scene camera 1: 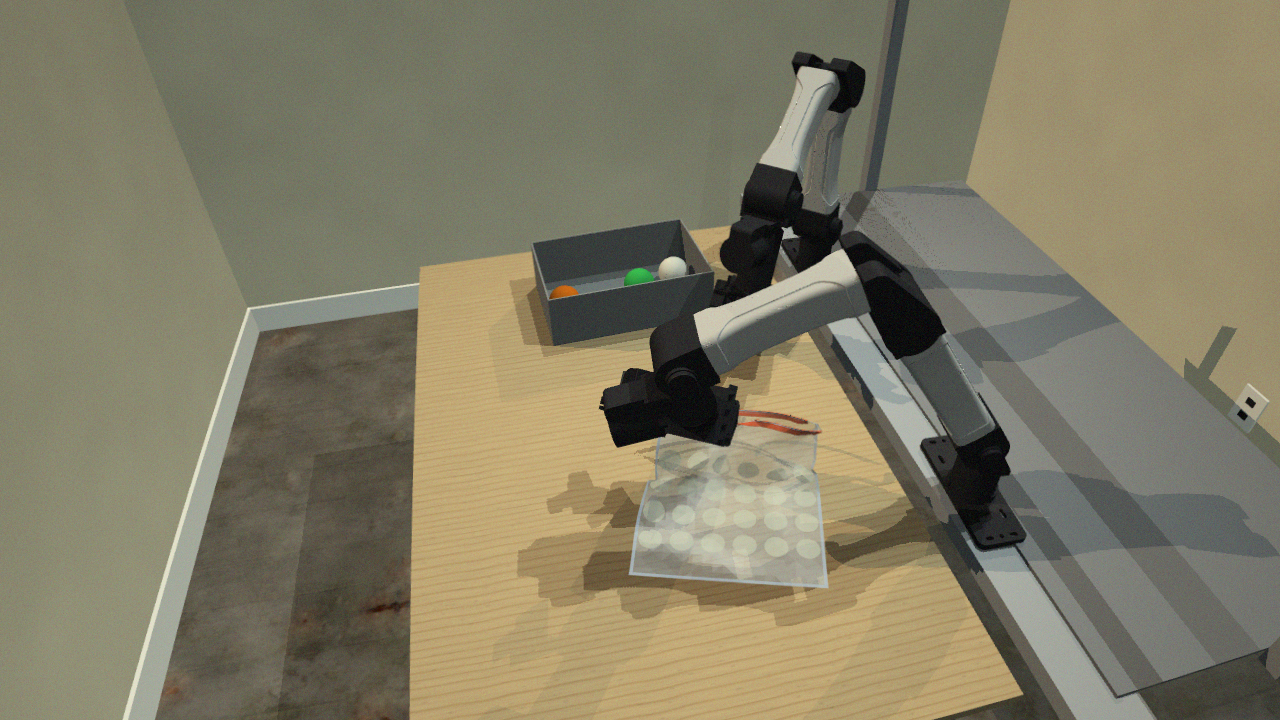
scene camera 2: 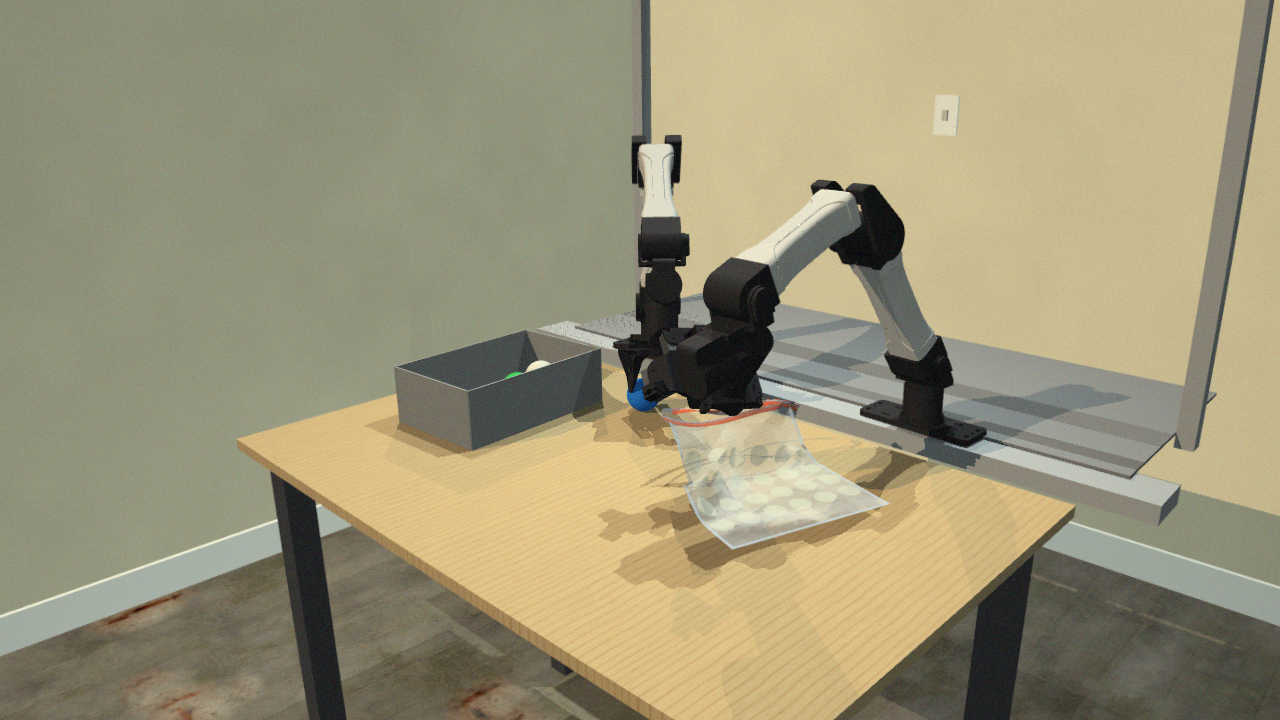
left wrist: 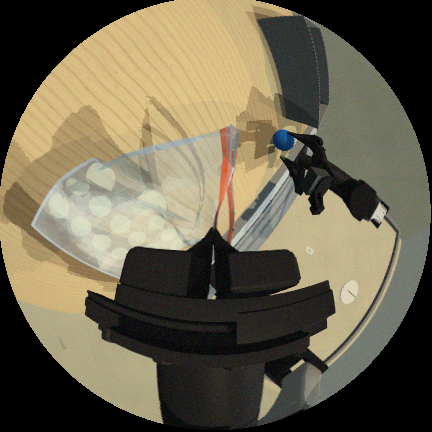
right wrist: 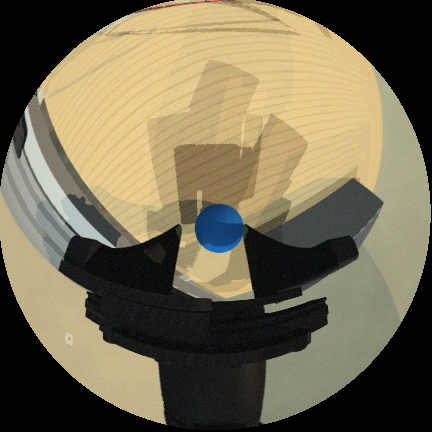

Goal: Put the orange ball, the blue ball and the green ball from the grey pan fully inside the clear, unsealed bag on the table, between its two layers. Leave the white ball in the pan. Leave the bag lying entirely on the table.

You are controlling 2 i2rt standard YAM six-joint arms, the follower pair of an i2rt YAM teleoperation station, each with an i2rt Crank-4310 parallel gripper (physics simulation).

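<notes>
The clear bag (scene camera 1: pixel 729 528) (scene camera 2: pixel 769 505) (left wrist: pixel 120 222) has pale dots and a red-lined mouth. Its mouth end is raised and its far part lies lower. My left gripper (left wrist: pixel 213 229) is shut on the bag at its mouth edge; its fingertips are hidden in the scene views. The blue ball (scene camera 2: pixel 640 399) (left wrist: pixel 283 140) (right wrist: pixel 219 228) is outside the pan, low over or on the table. My right gripper (right wrist: pixel 211 226) is open with its fingertips around it. The orange ball (scene camera 1: pixel 563 291), green ball (scene camera 1: pixel 639 276) (scene camera 2: pixel 512 375) and white ball (scene camera 1: pixel 673 268) (scene camera 2: pixel 538 365) are in the grey pan (scene camera 1: pixel 626 308) (scene camera 2: pixel 528 410).
The pan's wall also shows beside my right fingers in the right wrist view. The mounting rail (scene camera 1: pixel 895 394) (scene camera 2: pixel 1074 492) runs along the table's side. My left forearm passes between the bag and the right arm in scene camera 1.
</notes>
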